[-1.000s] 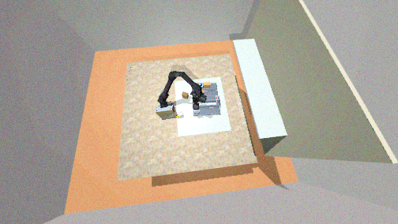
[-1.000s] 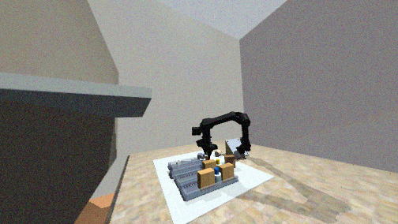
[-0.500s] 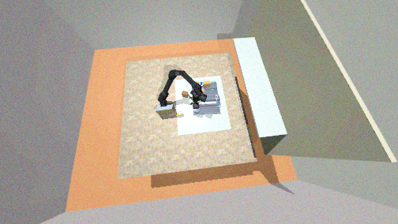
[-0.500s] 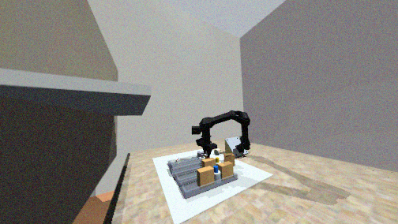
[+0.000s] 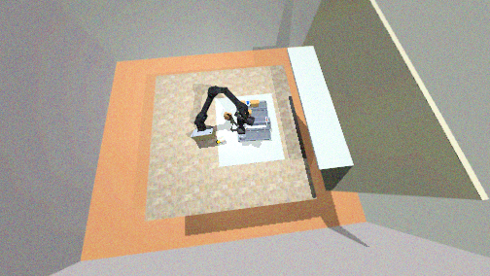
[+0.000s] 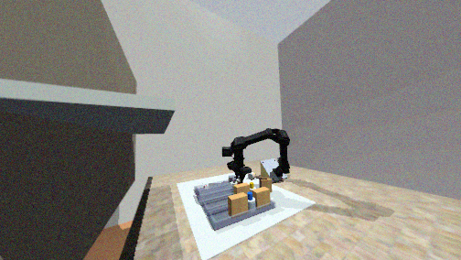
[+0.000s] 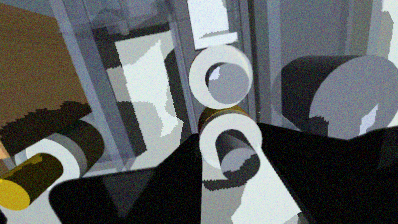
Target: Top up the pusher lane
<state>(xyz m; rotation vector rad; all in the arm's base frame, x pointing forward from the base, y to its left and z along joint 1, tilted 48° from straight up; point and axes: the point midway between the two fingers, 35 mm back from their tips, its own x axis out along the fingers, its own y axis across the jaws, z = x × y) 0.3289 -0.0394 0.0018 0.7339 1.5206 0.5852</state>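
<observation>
The white mat is 6 cm ahead of my gripper tip and 4 cm below it. Also, from my gripper tip: wide grey cylinder (8 cm to the right, 1 cm below); then grey rack (14 cm ahead, 1 cm to the left, 2 cm below).
</observation>
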